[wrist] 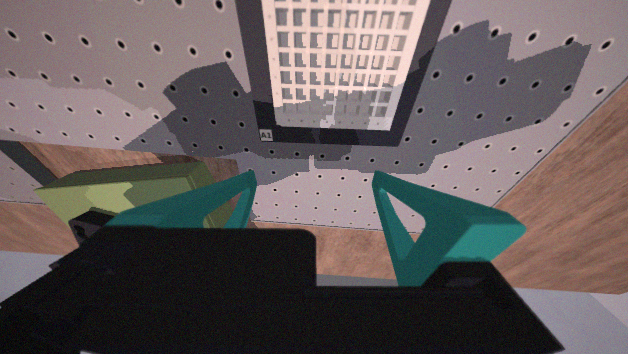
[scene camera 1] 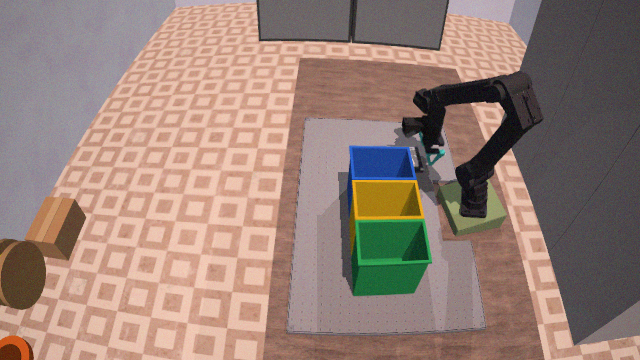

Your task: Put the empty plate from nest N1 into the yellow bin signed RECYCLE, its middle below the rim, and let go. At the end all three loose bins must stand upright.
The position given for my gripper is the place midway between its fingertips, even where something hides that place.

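Observation:
Visible: a blue bin [scene camera 1: 366,162], which is out of frame in the wrist view; a yellow bin [scene camera 1: 372,199], likewise out of frame in the wrist view; a green bin [scene camera 1: 389,257]; a white gridded plate [wrist: 327,71]; and my gripper [wrist: 314,177].

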